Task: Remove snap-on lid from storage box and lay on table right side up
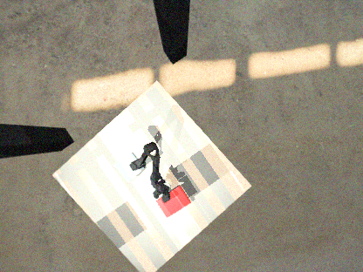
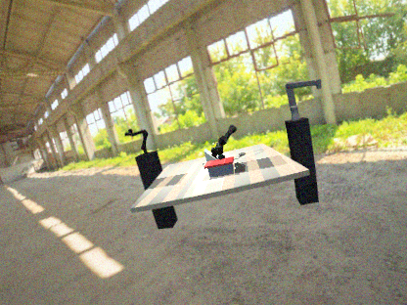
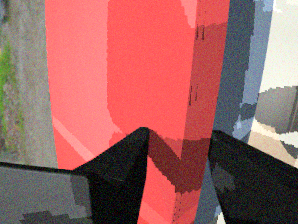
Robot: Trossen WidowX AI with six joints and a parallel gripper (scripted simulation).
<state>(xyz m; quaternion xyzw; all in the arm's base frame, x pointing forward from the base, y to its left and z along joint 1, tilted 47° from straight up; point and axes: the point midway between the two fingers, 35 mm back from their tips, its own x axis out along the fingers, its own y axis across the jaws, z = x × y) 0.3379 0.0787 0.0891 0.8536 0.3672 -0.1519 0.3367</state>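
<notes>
Now: gripper tip 7 cm short of the red lid. Also, from my gripper tip: storage box (7 cm ahead, 4 cm below).
</notes>
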